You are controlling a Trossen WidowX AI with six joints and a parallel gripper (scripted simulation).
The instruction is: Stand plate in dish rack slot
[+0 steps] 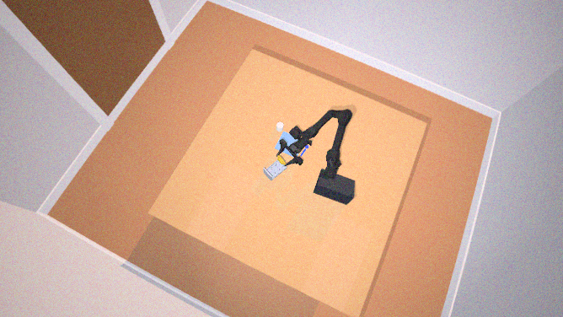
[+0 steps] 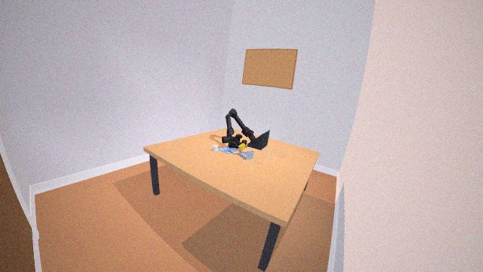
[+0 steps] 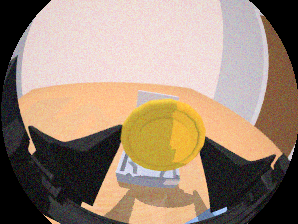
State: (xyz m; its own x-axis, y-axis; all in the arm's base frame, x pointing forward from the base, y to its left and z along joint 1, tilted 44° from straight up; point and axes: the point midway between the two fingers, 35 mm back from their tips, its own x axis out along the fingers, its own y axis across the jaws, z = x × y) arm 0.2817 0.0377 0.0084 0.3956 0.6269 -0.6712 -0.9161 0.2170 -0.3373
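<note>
Now: the grey dish rack 50 mm below my gripper tip, 40 mm to the left of it and 10 mm ahead of it. Round my gripper tip: blue spoon: 160 mm to the right, 90 mm behind, 70 mm below; light blue mat: 150 mm to the right, 70 mm below; yellow plate: 10 mm to the right.
</note>
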